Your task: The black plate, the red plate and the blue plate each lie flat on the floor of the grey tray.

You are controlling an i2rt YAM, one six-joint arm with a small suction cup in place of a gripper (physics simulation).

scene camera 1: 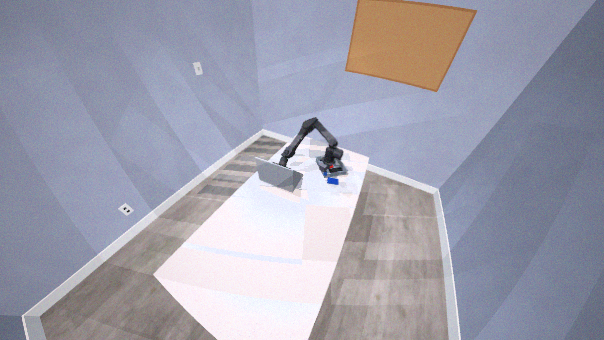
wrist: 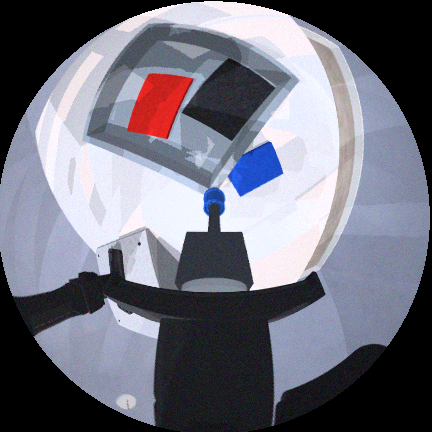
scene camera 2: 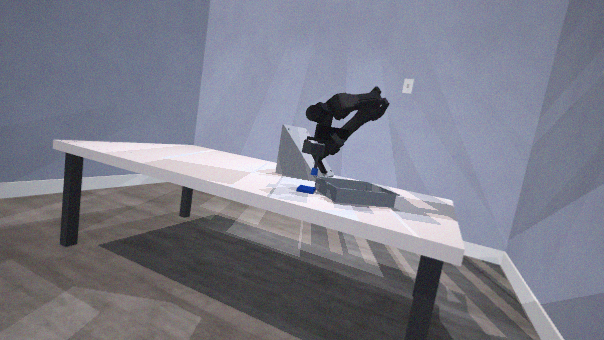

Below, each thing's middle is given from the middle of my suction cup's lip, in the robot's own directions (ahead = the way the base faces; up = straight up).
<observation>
Now: the blue plate (wrist: 255, 167) 70 mm ahead of my suction cup, 20 mm to the left of it and 60 mm below it. From my suction cup the other things lie so: black plate (wrist: 232, 92) (50 mm ahead, 140 mm to the left, 60 mm below); red plate (wrist: 157, 103) (50 mm behind, 160 mm to the left, 60 mm below); grey tray (scene camera 2: 338, 190) (20 mm behind, 160 mm to the left, 40 mm below).
</observation>
